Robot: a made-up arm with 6 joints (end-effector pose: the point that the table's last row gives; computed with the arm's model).
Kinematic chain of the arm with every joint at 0, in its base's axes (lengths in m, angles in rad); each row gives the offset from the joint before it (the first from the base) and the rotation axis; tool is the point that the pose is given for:
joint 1: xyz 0 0 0.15 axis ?
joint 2: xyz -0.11 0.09 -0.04 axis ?
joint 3: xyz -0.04 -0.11 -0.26 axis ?
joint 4: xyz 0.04 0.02 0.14 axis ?
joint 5: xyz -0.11 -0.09 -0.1 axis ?
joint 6: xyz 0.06 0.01 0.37 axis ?
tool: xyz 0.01 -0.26 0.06
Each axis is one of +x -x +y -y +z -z.
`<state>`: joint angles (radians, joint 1 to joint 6).
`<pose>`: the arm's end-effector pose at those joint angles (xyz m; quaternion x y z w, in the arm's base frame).
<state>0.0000 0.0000 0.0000 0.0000 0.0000 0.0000</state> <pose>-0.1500 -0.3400 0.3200 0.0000 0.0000 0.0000 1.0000</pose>
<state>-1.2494 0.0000 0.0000 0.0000 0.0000 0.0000</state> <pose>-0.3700 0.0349 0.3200 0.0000 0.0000 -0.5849 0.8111</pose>
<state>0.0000 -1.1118 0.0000 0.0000 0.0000 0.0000</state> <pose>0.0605 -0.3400 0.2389 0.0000 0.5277 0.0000 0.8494</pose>
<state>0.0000 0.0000 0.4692 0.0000 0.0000 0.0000</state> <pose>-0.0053 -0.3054 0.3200 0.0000 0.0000 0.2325 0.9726</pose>
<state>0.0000 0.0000 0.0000 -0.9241 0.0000 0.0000</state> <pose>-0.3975 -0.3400 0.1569 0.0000 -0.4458 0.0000 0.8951</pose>
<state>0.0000 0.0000 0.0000 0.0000 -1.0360 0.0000</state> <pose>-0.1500 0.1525 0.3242 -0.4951 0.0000 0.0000 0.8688</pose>
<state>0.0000 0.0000 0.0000 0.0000 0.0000 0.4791</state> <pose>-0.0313 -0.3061 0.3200 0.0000 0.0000 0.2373 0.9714</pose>
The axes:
joint 1: +z
joint 2: -y
joint 3: +z
joint 4: +y
joint 5: +x
joint 6: +z

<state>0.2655 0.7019 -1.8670 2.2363 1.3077 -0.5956</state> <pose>-0.6431 -0.0372 -0.1388 -0.6974 -0.6264 0.2876 0.1963</pose>
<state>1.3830 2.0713 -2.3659 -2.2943 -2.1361 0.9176</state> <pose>0.2832 -0.3673 0.1756 -0.0145 0.6717 -0.4696 0.5727</pose>
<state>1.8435 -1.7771 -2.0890 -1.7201 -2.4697 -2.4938</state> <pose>0.6418 -0.1174 0.4797 -0.5402 0.5451 -0.2644 0.5841</pose>
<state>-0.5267 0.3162 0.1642 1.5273 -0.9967 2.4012</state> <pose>0.0758 0.3950 -0.1498 0.4240 0.4971 0.7412 0.1540</pose>
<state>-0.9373 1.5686 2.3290 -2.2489 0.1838 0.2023</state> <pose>0.1948 -0.0754 0.4773 0.0894 -0.4039 0.8936 0.1741</pose>
